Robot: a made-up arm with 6 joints. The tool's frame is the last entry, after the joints.
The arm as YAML. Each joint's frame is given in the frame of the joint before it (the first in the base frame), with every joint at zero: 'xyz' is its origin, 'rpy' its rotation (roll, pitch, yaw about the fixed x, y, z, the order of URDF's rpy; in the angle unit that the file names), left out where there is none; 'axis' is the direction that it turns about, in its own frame. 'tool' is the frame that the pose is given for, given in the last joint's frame.
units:
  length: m
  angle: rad
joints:
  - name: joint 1
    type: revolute
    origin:
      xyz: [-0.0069, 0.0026, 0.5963]
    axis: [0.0, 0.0, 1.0]
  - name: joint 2
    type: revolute
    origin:
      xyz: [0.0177, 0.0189, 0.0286]
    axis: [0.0, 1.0, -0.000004]
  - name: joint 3
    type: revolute
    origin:
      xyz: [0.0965, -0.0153, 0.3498]
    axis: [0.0, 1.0, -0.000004]
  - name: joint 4
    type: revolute
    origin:
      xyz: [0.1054, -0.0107, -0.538]
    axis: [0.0, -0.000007, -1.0]
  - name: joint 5
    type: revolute
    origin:
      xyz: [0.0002, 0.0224, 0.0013]
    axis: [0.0, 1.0, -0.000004]
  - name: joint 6
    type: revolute
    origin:
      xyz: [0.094, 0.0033, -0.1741]
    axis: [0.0, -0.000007, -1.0]
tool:
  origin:
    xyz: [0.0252, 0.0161, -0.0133]
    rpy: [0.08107, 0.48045, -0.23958]
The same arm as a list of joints. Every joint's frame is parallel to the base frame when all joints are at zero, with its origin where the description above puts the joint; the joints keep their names.
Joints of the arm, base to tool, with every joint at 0 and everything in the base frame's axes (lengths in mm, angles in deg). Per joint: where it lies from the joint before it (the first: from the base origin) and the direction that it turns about. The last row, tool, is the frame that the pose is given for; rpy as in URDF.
joint 1: origin -6.9 2.6 596.3 axis 0 0 1
joint 2: origin 17.7 18.9 28.6 axis 0 1 0
joint 3: origin 96.5 -15.3 349.8 axis 0 1 0
joint 4: origin 105.4 -10.7 -538.0 axis 0 0 -1
joint 5: origin 0.2 22.4 1.3 axis 0 1 0
joint 6: origin 94.0 3.3 -174.1 axis 0 0 -1
tool: origin 25.2 16.1 -13.3 rpy 4.64 27.53 -13.73

